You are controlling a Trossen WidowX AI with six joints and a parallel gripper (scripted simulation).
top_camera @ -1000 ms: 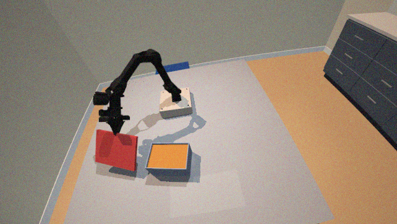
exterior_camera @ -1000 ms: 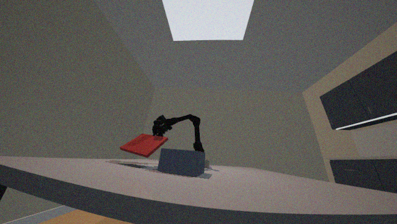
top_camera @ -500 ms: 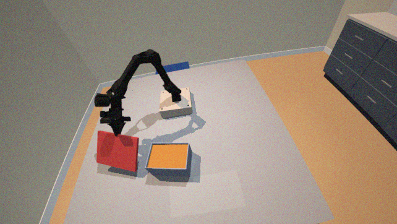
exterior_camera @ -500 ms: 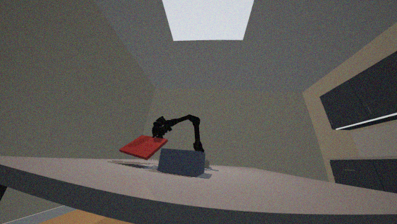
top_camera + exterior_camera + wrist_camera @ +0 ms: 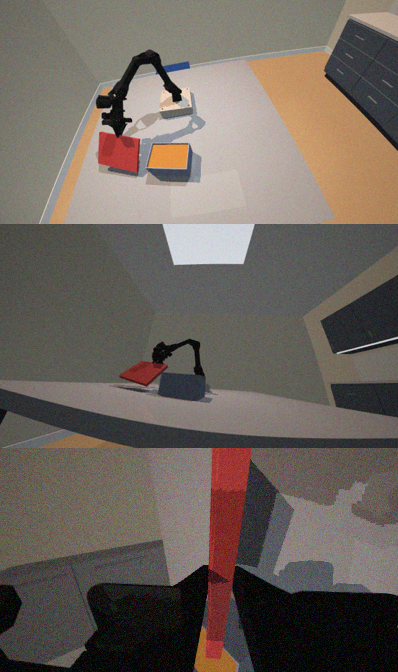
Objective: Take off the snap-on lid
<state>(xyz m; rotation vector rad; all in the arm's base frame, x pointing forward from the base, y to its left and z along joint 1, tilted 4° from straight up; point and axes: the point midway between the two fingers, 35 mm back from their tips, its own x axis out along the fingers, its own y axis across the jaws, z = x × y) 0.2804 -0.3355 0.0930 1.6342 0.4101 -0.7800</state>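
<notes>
My gripper tip is now 6 cm short of the red lid, 5 cm above it and 3 cm to the left of it. Also, from my gripper tip: blue-grey storage box: 25 cm to the left, 14 cm ahead, 11 cm below.
</notes>
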